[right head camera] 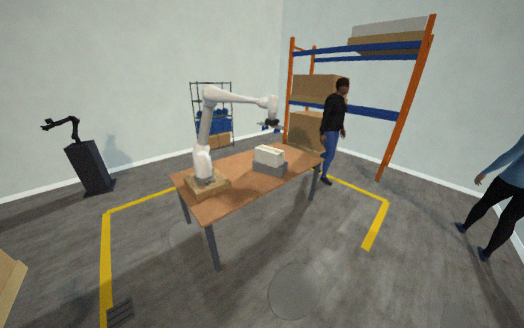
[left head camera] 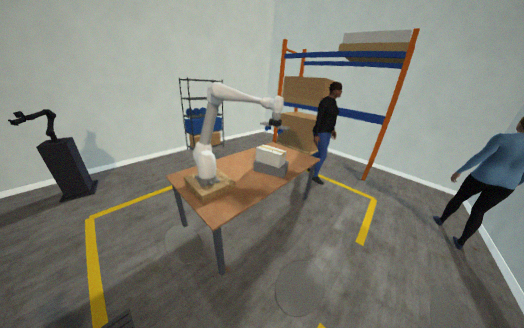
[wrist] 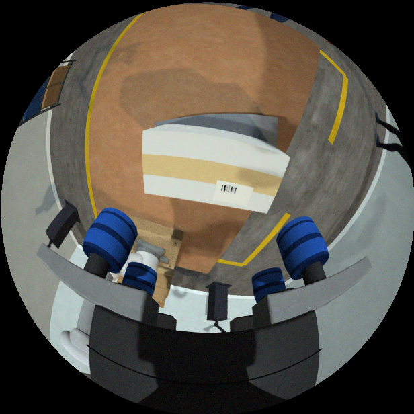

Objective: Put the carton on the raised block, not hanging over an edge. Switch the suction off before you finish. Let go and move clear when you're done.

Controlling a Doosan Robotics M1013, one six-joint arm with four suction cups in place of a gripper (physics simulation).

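Pixels of known places: end effector, tool point: (right head camera: 270, 130) (left head camera: 273, 131); arm's base, origin of the base link: (right head camera: 204, 178) (left head camera: 207, 179).
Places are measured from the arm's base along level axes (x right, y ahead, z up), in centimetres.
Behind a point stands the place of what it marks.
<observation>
A white carton (left head camera: 270, 157) @(x 13.4, y 64.7, z 13.2 cm) (right head camera: 269, 157) @(x 15.5, y 65.3, z 13.8 cm) (wrist: 210, 156) with a tan tape stripe and a barcode label lies flat on the grey raised block (left head camera: 270, 169) @(x 14.3, y 65.7, z -1.2 cm) (right head camera: 269, 168) @(x 15.3, y 66.2, z 0.4 cm) (wrist: 260, 126). In both head views the block shows a little beyond the carton's ends. In the wrist view the block's far part shows beyond the carton, and its near side is hidden. My gripper (left head camera: 273, 127) @(x 7.2, y 71.4, z 39.4 cm) (right head camera: 270, 127) @(x 7.2, y 71.4, z 39.4 cm) (wrist: 205, 262), with four blue suction cups, is open and empty. It hangs well above the carton, with a wide gap.
The block stands on the brown table (left head camera: 230, 207) @(x 36.6, y 4.2, z -8.0 cm) (right head camera: 220, 206) @(x 35.8, y 2.6, z -8.0 cm) (wrist: 200, 40). The arm's wooden base (left head camera: 210, 192) @(x 19.0, y -4.7, z -0.7 cm) (right head camera: 210, 190) @(x 18.3, y 0.3, z -2.1 cm) is at the table's other end. A person in black (left head camera: 326, 115) (right head camera: 332, 115) stands behind the table, near the orange rack (left head camera: 392, 100) (right head camera: 406, 100). Another person (left head camera: 500, 155) is at the right.
</observation>
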